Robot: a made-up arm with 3 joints.
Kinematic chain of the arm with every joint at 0, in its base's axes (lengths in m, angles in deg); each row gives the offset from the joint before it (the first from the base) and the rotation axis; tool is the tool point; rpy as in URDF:
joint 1: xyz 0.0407 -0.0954 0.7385 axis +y
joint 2: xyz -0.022 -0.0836 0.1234 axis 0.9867 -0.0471 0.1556
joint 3: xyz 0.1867 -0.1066 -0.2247 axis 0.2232 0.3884 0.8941
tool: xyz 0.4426 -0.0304 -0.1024 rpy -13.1 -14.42 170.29
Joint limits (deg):
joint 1: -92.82..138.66
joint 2: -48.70..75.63
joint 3: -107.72..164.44
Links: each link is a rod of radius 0.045 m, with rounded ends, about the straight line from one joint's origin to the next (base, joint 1, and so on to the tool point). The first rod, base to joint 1, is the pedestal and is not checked.
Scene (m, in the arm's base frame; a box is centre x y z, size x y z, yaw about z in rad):
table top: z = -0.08
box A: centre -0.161 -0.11 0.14 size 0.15 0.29 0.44 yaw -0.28
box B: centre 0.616 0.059 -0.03 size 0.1 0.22 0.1 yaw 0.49
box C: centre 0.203 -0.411 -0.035 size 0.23 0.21 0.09 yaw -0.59
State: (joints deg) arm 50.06 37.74 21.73
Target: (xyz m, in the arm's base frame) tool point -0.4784 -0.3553 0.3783
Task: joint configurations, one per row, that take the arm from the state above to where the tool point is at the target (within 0.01 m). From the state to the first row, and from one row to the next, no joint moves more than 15 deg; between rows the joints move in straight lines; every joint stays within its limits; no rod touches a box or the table.
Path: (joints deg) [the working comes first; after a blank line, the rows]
Joints at the target: 128.19 9.55 -14.51
Straight joint move there: touches box A.

1: 55.85 31.77 8.12
2: 61.64 25.80 -5.49
3: 67.43 19.83 -19.09
4: 73.22 13.86 -32.70
5: 79.01 7.89 -46.31
6: 84.80 1.91 -59.92
7: 95.65 3.82 -48.56
8: 106.50 5.73 -37.21
9: 117.34 7.64 -25.86
10: 128.19 9.55 -14.51

